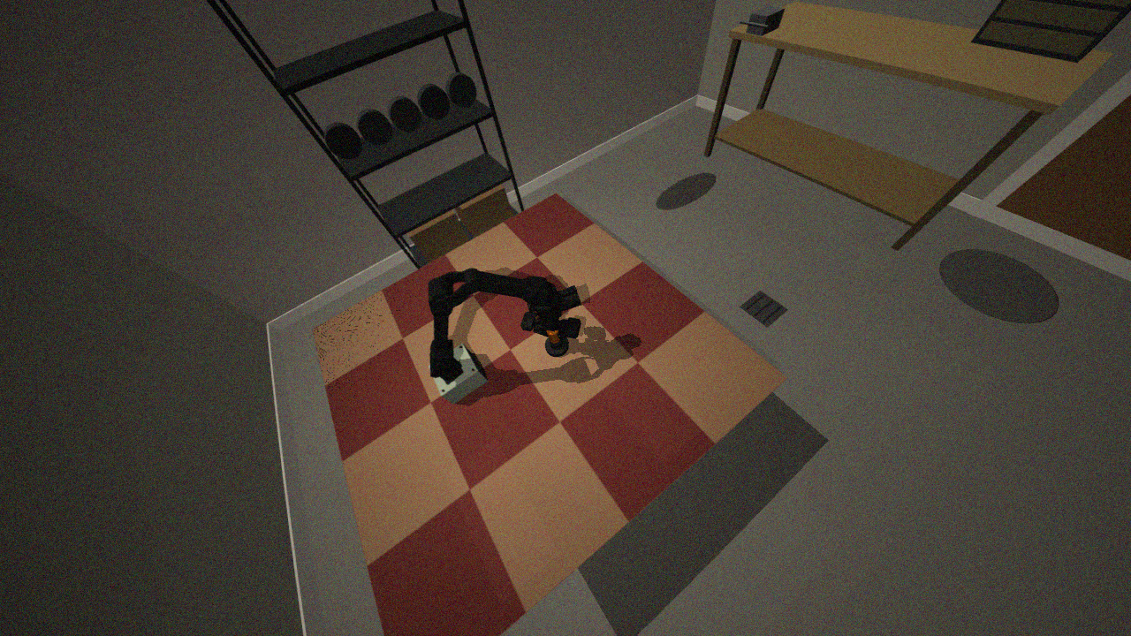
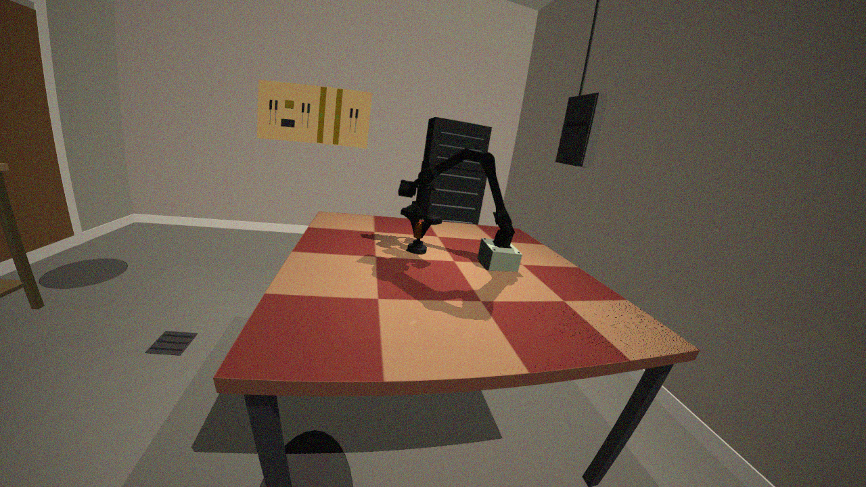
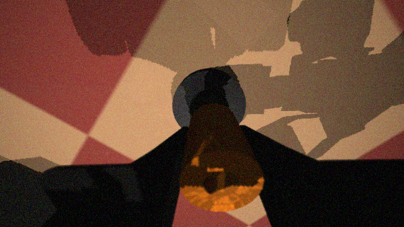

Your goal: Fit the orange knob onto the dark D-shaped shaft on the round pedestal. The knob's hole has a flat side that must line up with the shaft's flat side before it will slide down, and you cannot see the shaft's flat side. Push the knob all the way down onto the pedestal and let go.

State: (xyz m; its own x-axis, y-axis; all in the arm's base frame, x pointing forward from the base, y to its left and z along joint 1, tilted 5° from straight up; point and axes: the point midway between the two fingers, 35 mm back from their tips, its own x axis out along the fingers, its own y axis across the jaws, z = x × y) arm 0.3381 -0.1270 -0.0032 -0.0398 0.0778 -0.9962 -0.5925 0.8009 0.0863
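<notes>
Right now my gripper tip is 20 mm below the orange knob. The rest, counted from my gripper tip: round dark pedestal: 40 mm below.
</notes>
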